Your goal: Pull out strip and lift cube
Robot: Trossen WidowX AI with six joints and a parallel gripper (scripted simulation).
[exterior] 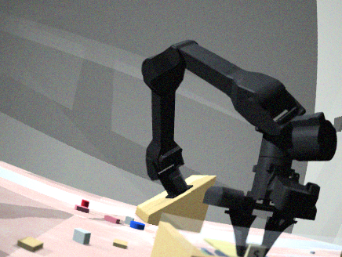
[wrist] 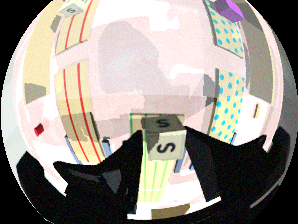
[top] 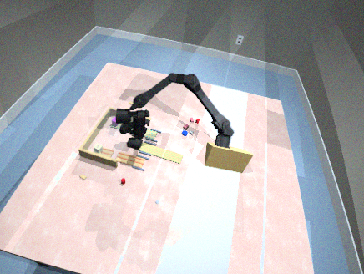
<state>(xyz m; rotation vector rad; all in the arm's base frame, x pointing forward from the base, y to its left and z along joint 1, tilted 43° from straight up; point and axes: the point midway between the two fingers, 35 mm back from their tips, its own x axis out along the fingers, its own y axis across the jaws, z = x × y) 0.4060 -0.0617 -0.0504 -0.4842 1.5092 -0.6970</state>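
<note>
The green-striped strip lies 110 mm behind my gripper tip, 30 mm to the left of it and 10 mm below it. Round my gripper tip: dotted strip: 10 mm behind, 90 mm to the right, 10 mm below; orange-striped strip: 20 mm ahead, 100 mm to the left, 10 mm below; blue puck: 230 mm behind, 120 mm to the right, 10 mm below.
</note>
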